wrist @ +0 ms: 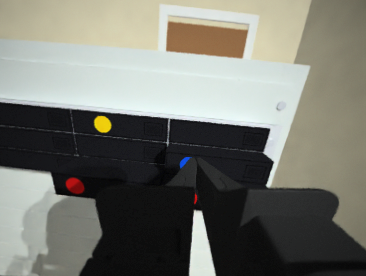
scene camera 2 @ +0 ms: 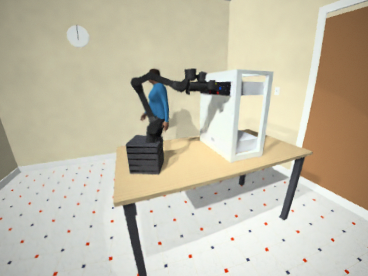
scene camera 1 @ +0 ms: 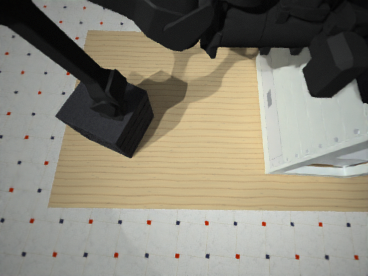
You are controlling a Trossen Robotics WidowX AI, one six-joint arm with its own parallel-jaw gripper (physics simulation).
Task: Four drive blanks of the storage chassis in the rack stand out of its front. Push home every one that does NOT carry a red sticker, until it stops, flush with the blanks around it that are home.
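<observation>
The black storage chassis (scene camera 2: 226, 89) (wrist: 30, 119) sits high in the white rack (scene camera 1: 295, 125) (scene camera 2: 272, 95) (wrist: 225, 74). In the wrist view, a blank with a blue sticker (wrist: 185, 162) in the right column's middle row stands out, its top side showing. Below it, a red sticker (wrist: 195, 199) shows between the fingers. A red-stickered blank (wrist: 75, 185) in the bottom row, middle column, also stands out. The yellow-stickered blank (wrist: 102, 124) in the top row looks flush. My gripper (wrist: 194, 162) is shut and empty, its tips over the blue-stickered blank's front; contact cannot be told. The fingers hide part of the lower right blanks.
The arm stands on a black slatted block (scene camera 1: 102, 125) (scene camera 2: 145, 156) at one end of the wooden table (scene camera 1: 200, 165) (scene camera 2: 185, 172). A person in blue (scene camera 2: 159, 102) stands behind the arm. The rack's right edge lies beside the right column.
</observation>
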